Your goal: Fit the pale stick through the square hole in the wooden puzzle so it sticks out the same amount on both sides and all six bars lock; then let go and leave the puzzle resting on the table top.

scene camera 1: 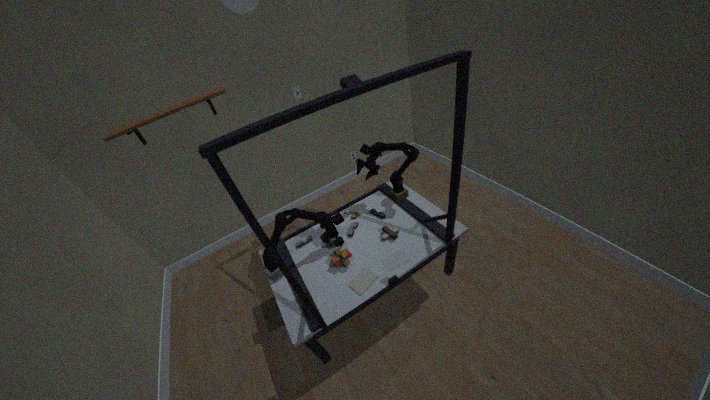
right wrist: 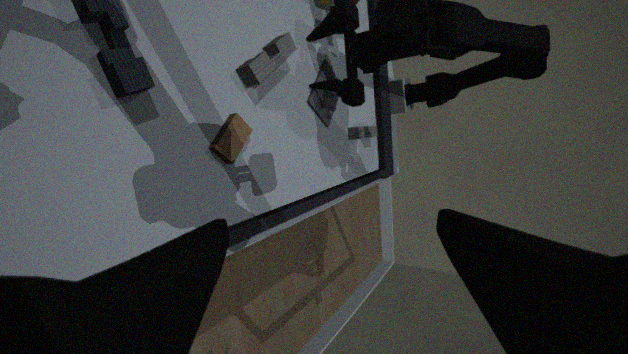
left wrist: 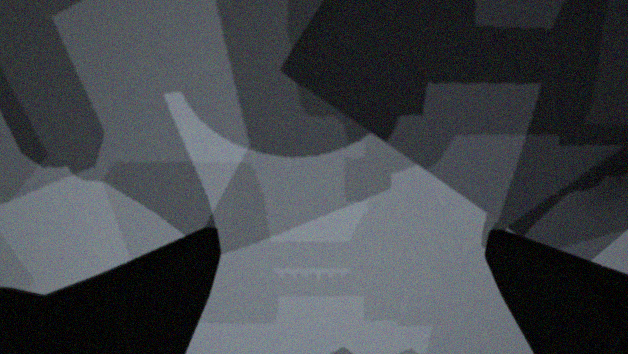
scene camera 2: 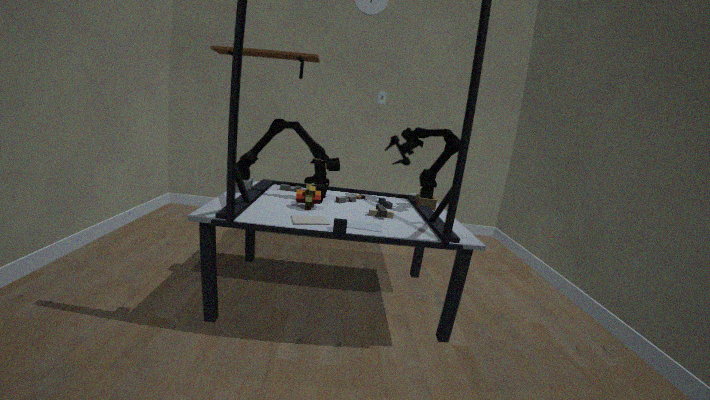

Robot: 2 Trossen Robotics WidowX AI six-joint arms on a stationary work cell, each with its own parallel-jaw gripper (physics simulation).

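Places are measured from the left arm's base along level axes (x right, y back, z down), in metres.
Where they show: left gripper, fingertip midpoint: (right wrist: 308, 63) (left wrist: 354, 242) (scene camera 2: 322, 200); right gripper, fingertip midpoint: (scene camera 1: 361, 177) (right wrist: 333, 225) (scene camera 2: 388, 157); left arm's base at its link origin: (scene camera 1: 273, 266) (right wrist: 408, 94) (scene camera 2: 242, 178); right arm's base at its link origin: (scene camera 1: 398, 189) (scene camera 2: 426, 197).
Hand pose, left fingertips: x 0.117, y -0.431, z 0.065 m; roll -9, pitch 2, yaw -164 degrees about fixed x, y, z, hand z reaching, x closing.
Observation:
Each offset is from my left fingertips to the top centre of the thing.
The wooden puzzle (scene camera 1: 341, 257) (scene camera 2: 309, 196), a cluster of orange, red and yellow-green bars, stands on the white table. Its square hole and how its bars fit are too small to make out, and I cannot tell which piece is the pale stick. My left gripper (scene camera 1: 333, 242) (left wrist: 354, 242) (right wrist: 308, 63) is open and empty, low over the table just behind the puzzle. In scene camera 2 the puzzle partly hides it. My right gripper (scene camera 1: 364, 174) (scene camera 2: 390, 156) (right wrist: 333, 225) is open and empty, high above the table's far right part.
A notched grey bar @(dx +0.007, dy -0.128, dz -0.029 m) (scene camera 1: 353, 229) (right wrist: 265, 60), an orange block @(dx -0.095, dy -0.230, dz -0.015 m) (scene camera 1: 354, 215) (right wrist: 231, 138) and a dark notched bar @(dx +0.037, dy -0.341, dz -0.029 m) (scene camera 1: 377, 213) (right wrist: 125, 72) lie on the table. Crossed brown and pale bars @(dx +0.232, dy -0.253, dz -0.044 m) (scene camera 1: 390, 232) (scene camera 2: 381, 213) lie right of the puzzle. A pale flat board @(dx +0.342, dy +0.096, dz -0.005 m) (scene camera 1: 363, 281) (scene camera 2: 310, 220) lies nearer the front.

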